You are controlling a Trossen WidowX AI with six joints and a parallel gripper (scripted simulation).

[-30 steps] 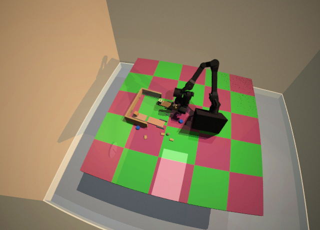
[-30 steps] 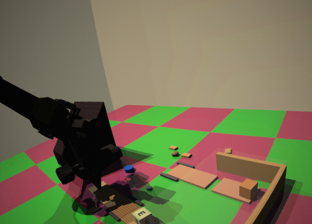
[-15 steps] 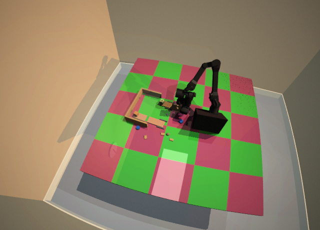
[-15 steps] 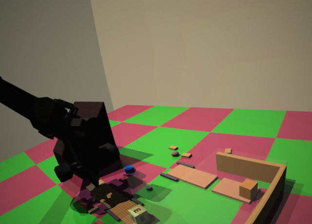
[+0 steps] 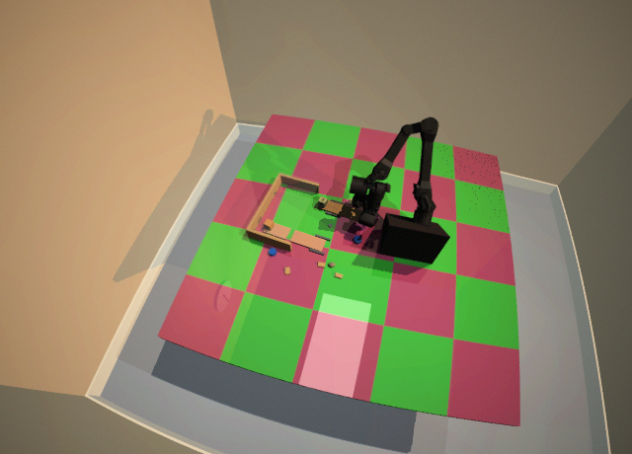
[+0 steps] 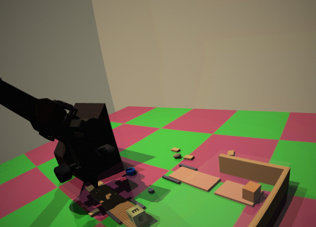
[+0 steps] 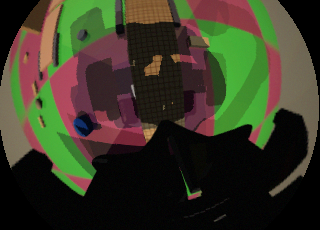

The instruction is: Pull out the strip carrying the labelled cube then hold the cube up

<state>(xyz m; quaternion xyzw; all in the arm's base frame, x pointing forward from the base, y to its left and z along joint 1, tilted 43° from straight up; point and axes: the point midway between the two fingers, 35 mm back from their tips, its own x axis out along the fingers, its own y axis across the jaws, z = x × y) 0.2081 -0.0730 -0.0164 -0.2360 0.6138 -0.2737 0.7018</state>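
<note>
Now: the tan strip 10 cm ahead of my gripper tip and 1 cm to the right of it. From my gripper tip the other things lie so: grey pebble 25 cm to the left, 9 cm ahead.
</note>
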